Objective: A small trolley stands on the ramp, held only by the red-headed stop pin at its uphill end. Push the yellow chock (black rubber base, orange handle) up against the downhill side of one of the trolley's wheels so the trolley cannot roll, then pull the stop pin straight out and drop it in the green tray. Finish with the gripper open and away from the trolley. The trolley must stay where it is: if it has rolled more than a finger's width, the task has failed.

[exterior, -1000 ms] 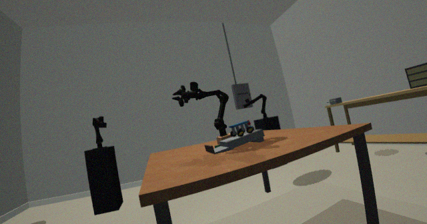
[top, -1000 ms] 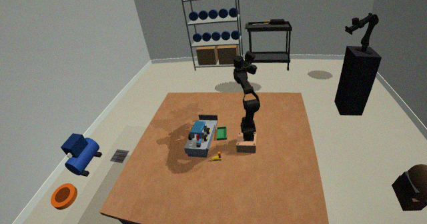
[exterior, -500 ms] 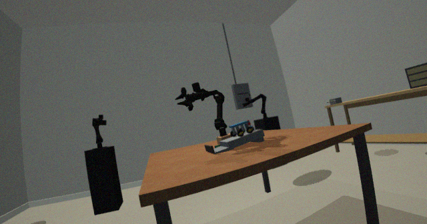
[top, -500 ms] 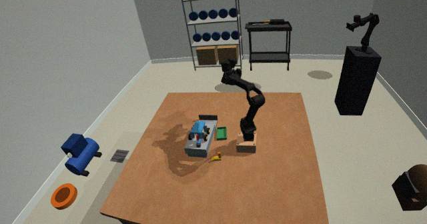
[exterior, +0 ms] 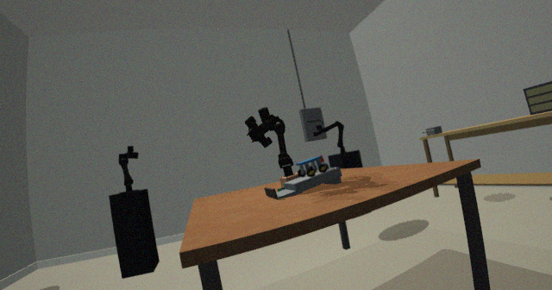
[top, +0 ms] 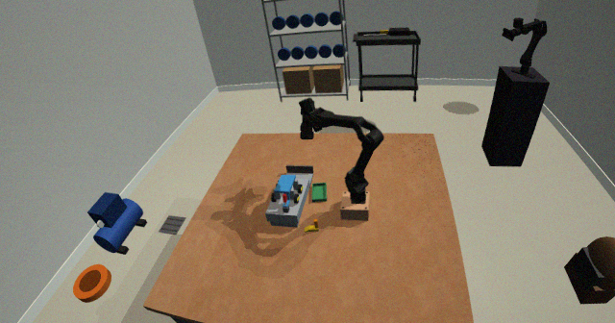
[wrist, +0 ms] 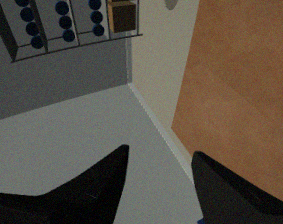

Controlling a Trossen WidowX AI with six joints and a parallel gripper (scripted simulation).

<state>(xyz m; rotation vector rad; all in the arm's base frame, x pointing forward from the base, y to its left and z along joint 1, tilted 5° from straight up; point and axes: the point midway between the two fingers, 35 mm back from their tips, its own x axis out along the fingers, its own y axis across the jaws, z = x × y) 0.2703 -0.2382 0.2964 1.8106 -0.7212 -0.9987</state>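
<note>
Right now the red-headed stop pin is 390 mm to the left of my gripper tip, 200 mm below it and 20 mm ahead of it. From my gripper tip the other things lie so: blue trolley 300 mm to the left, 210 mm below, 40 mm ahead; then dark end block 290 mm below, 50 mm to the left, 50 mm ahead; then green tray 330 mm below, 200 mm to the left, 90 mm behind.
</note>
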